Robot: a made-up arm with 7 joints. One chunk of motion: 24 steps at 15 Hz.
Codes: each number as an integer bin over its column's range. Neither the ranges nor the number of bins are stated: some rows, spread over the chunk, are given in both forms.
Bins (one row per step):
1: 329 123 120 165 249 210 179
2: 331 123 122 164 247 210 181
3: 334 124 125 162 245 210 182
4: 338 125 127 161 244 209 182
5: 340 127 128 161 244 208 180
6: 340 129 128 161 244 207 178
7: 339 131 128 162 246 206 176
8: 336 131 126 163 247 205 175
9: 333 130 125 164 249 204 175
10: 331 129 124 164 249 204 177
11: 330 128 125 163 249 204 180
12: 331 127 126 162 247 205 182
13: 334 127 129 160 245 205 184
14: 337 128 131 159 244 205 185
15: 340 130 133 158 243 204 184
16: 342 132 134 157 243 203 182
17: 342 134 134 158 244 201 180
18: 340 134 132 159 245 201 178
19: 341 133 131 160 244 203 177
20: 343 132 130 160 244 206 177
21: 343 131 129 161 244 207 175
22: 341 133 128 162 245 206 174
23: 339 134 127 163 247 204 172
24: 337 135 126 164 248 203 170
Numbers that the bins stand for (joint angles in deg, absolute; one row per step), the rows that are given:
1: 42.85 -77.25 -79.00 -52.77 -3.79 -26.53 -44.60
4: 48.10 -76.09 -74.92 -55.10 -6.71 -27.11 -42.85
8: 46.94 -72.59 -75.51 -53.93 -4.96 -29.44 -46.94
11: 43.44 -74.34 -76.09 -53.93 -3.79 -30.03 -44.02
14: 47.52 -74.34 -72.59 -56.26 -6.71 -29.44 -41.11
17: 50.43 -70.84 -70.84 -56.85 -6.71 -31.78 -44.02
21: 51.02 -72.59 -73.76 -55.10 -6.71 -28.28 -46.94
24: 47.52 -70.26 -75.51 -53.35 -4.37 -30.61 -49.85
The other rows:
2: 44.02 -77.25 -77.84 -53.35 -4.96 -26.53 -43.44
3: 45.77 -76.67 -76.09 -54.52 -6.12 -26.53 -42.85
5: 49.27 -74.92 -74.34 -55.10 -6.71 -27.70 -44.02
6: 49.27 -73.76 -74.34 -55.10 -6.71 -28.28 -45.19
7: 48.68 -72.59 -74.34 -54.52 -5.54 -28.86 -46.35
9: 45.19 -73.17 -76.09 -53.35 -3.79 -30.03 -46.94
10: 44.02 -73.76 -76.67 -53.35 -3.79 -30.03 -45.77
12: 44.02 -74.92 -75.51 -54.52 -4.96 -29.44 -42.85
13: 45.77 -74.92 -73.76 -55.68 -6.12 -29.44 -41.69
15: 49.27 -73.17 -71.42 -56.85 -7.29 -30.03 -41.69
16: 50.43 -72.01 -70.84 -57.43 -7.29 -30.61 -42.85
18: 49.27 -70.84 -72.01 -56.26 -6.12 -31.78 -45.19
19: 49.85 -71.42 -72.59 -55.68 -6.71 -30.61 -45.77
20: 51.02 -72.01 -73.17 -55.68 -6.71 -28.86 -45.77
22: 49.85 -71.42 -74.34 -54.52 -6.12 -28.86 -47.52
23: 48.68 -70.84 -74.92 -53.93 -4.96 -30.03 -48.68

